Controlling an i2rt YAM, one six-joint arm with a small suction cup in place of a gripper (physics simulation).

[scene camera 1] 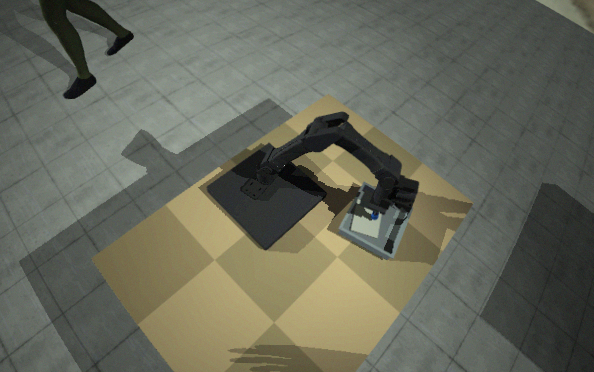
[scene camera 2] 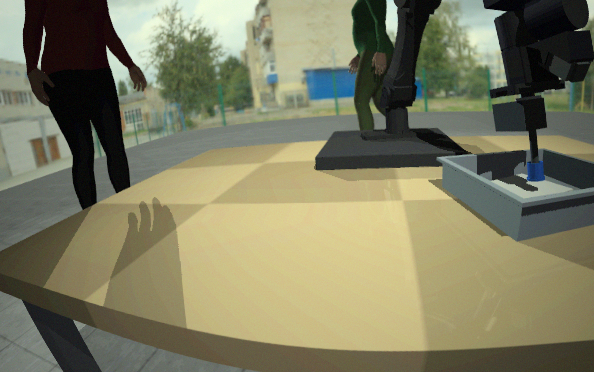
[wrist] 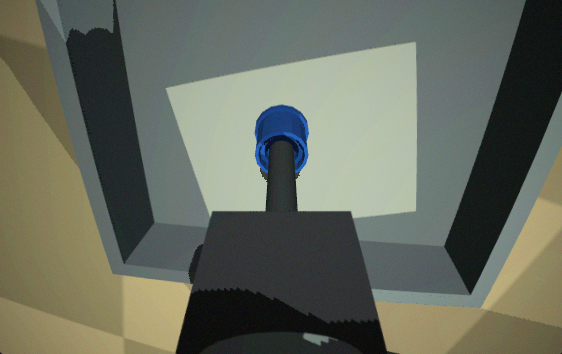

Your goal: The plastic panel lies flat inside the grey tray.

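Pixels of known places: hand at its tool point: point(scene camera 1: 374, 216) point(scene camera 2: 535, 179) point(wrist: 281, 129); arm's base at its link origin: point(scene camera 1: 264, 178) point(scene camera 2: 397, 135).
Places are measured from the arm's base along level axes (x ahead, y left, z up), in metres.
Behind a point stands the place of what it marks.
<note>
The pale plastic panel point(scene camera 1: 365, 226) {x 0.428, y 0.077, z -0.027 m} point(wrist: 357, 133) {x 0.435, y 0.081, z -0.027 m} lies flat on the floor of the grey tray point(scene camera 1: 363, 246) {x 0.460, y -0.002, z -0.026 m} point(scene camera 2: 461, 181) {x 0.421, y -0.003, z -0.006 m} point(wrist: 399, 261) {x 0.353, y 0.034, z -0.012 m}, at the right of the tan checkered table. My blue suction cup point(scene camera 1: 374, 216) point(wrist: 281, 121) points down at the middle of the panel, very close over it. I cannot tell whether it touches. Nothing hangs from the cup. In scene camera 2 only the tray's corner shows, and the panel is hidden there.
The arm's black base plate point(scene camera 1: 270, 212) {x 0.107, y -0.105, z -0.003 m} point(scene camera 2: 384, 152) {x 0.186, y -0.076, z -0.005 m} sits left of the tray. The tray's walls stand close around the cup. A person in green point(scene camera 2: 369, 55) stands behind the base, and another person point(scene camera 2: 119, 155) stands at the table's far left.
</note>
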